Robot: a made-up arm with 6 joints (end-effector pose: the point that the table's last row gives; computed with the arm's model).
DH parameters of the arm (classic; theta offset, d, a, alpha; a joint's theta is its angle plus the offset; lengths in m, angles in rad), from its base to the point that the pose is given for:
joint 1: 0 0.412 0 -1.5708
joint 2: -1.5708 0 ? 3.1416
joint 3: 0 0 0 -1.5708
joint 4: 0 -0.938 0 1.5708
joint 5: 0 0.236 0 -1.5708
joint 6: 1.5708 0 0 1.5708
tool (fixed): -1.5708 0 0 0
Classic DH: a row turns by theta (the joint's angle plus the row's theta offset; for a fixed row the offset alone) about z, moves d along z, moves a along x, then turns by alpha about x.
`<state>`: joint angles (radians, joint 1 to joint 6).
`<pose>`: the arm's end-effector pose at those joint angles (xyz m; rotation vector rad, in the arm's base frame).
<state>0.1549 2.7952 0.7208 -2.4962 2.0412 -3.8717</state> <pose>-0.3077 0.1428 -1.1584 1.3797 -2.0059 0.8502</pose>
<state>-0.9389 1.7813 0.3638 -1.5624 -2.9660 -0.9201</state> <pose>0.4472 -0.6143 -0.7326 -1.4161 -1.3261 -1.0734</pose>
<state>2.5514 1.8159 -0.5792 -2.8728 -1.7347 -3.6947</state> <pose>-0.2196 -0.1268 -0.3898 -0.6438 1.1063 2.3456</pose>
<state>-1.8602 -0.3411 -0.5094 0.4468 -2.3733 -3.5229</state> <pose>-0.3898 -0.5633 1.1743 0.2622 1.0419 1.2570</pose>
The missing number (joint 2, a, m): 0.869
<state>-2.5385 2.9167 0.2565 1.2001 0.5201 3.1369</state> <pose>0.3927 0.3743 -1.0644 -1.4616 0.4710 0.4553</pose>
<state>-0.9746 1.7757 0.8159 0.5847 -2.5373 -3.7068</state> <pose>0.6770 -1.3481 -0.4584 0.8707 1.0046 2.4340</pose>
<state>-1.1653 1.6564 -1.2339 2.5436 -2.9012 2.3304</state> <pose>0.1754 0.0858 -0.0242 0.1666 -0.1950 -1.2874</pose>
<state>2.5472 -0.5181 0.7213 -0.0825 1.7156 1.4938</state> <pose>0.2202 0.1351 2.0476 1.5300 -0.5480 -0.2438</pose>
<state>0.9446 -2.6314 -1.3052 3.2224 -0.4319 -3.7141</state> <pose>-0.2953 -0.0070 0.5591 1.1488 -1.4650 1.1345</pose>
